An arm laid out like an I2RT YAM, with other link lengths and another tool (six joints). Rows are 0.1 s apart.
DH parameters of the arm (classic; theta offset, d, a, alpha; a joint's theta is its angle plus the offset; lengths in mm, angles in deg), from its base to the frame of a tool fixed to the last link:
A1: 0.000 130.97 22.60 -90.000
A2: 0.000 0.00 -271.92 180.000
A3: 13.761 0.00 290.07 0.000
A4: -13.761 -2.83 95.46 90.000
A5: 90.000 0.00 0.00 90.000
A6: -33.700 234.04 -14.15 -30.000
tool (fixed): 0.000 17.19 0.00 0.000
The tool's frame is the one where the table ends.
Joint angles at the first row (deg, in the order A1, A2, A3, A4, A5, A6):
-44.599 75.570 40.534 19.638 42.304 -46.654
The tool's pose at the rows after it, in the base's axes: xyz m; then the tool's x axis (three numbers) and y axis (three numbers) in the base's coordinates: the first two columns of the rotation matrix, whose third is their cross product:
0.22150 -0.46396 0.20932 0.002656 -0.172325 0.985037 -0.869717 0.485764 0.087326
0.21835 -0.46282 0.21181 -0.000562 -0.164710 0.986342 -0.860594 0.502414 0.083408
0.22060 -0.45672 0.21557 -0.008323 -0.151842 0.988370 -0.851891 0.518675 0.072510
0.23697 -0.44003 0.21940 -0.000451 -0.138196 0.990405 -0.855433 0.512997 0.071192
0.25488 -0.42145 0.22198 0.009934 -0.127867 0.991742 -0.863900 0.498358 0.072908
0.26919 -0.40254 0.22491 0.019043 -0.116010 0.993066 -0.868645 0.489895 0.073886
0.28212 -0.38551 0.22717 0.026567 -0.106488 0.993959 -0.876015 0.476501 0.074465
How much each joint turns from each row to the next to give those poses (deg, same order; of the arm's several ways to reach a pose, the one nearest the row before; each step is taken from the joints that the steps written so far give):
0.000 0.001 0.001 1.508 1.814 0.044
0.349 -0.045 -0.002 0.241 1.442 0.044
1.641 0.001 0.001 0.415 2.668 0.415
4.130 -0.001 0.000 0.218 3.781 0.000
4.284 0.002 -0.001 -0.020 3.344 0.000
4.131 0.000 0.002 -0.023 3.606 0.000
3.563 -0.001 -0.002 -0.021 2.711 -0.022

